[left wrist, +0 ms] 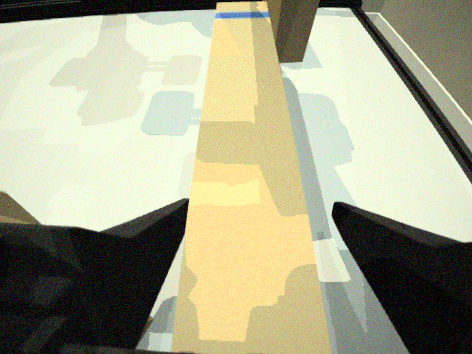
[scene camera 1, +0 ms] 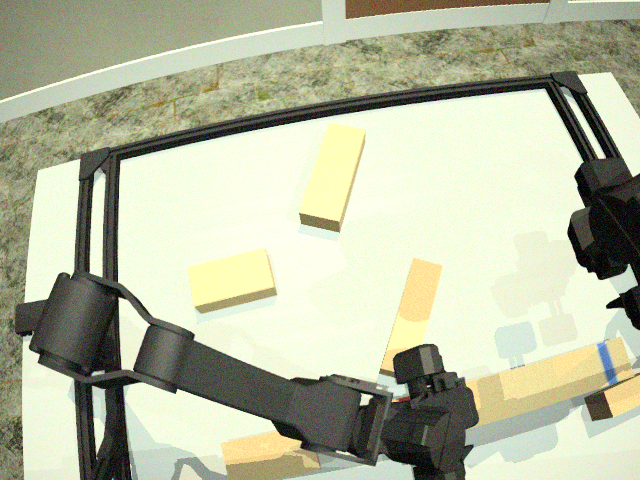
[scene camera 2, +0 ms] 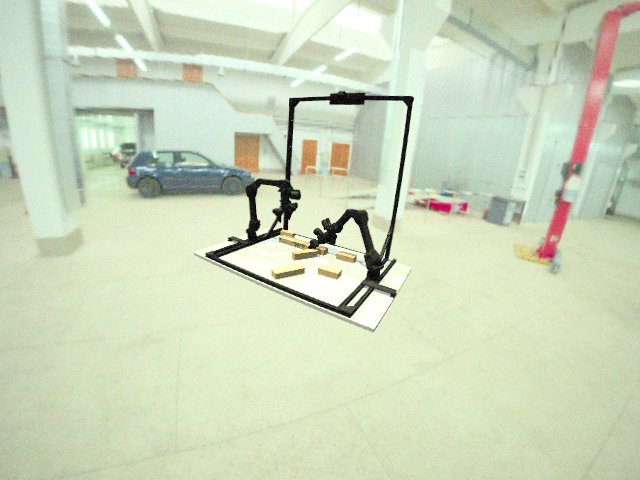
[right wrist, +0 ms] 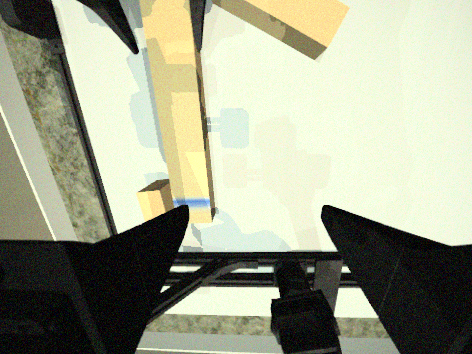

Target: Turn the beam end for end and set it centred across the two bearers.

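Pixels of known places: left gripper, fingertip midpoint: (left wrist: 261, 206) (scene camera 2: 311, 246) (right wrist: 168, 51); right gripper, fingertip midpoint: (scene camera 2: 284, 221) (right wrist: 254, 211); left arm's base at its link origin: (scene camera 2: 372, 278); right arm's base at its link origin: (scene camera 2: 252, 240) (right wrist: 289, 273).
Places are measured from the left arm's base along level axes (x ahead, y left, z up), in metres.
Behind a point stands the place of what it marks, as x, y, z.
Observation:
The beam (scene camera 1: 547, 379) @[0.643, -0.171, 0.019] (scene camera 2: 293, 241) @[0.651, -0.147, 0.016] (left wrist: 235, 230) @[0.499, -0.168, 0.019] (right wrist: 187, 125) @[0.619, -0.164, 0.019] is a long wooden bar lying flat, its blue band at the right end in scene camera 1. A sliver of its red band shows beside my left wrist there. My left gripper (left wrist: 261, 206) @[0.517, -0.184, 0.003] (right wrist: 168, 51) @[0.517, -0.184, 0.003] (scene camera 2: 313, 244) @[0.517, -0.184, 0.003] is open, low over the beam, a finger on each side. My right gripper (right wrist: 254, 211) @[0.679, -0.074, 0.172] is open and empty, raised beyond the blue end. Two thick blocks (scene camera 1: 333, 173) @[0.414, 0.213, 0.019] (scene camera 1: 231, 281) @[0.235, 0.066, 0.019] lie apart on the table; I cannot tell which blocks are the bearers.
A narrow block (scene camera 1: 422, 289) @[0.498, -0.003, 0.025] (right wrist: 305, 25) @[0.511, -0.003, 0.025] lies near the beam. Another block (scene camera 1: 626, 396) @[0.743, -0.229, 0.044] (left wrist: 295, 32) @[0.712, -0.233, 0.014] (right wrist: 155, 200) @[0.727, -0.222, 0.044] lies close beside the blue end. A further block (scene camera 1: 271, 454) @[0.255, -0.185, 0.019] (scene camera 2: 345, 256) @[0.247, -0.159, 0.013] lies at the lower left. A black frame (scene camera 1: 330, 108) @[0.437, 0.362, 0.001] borders the table.

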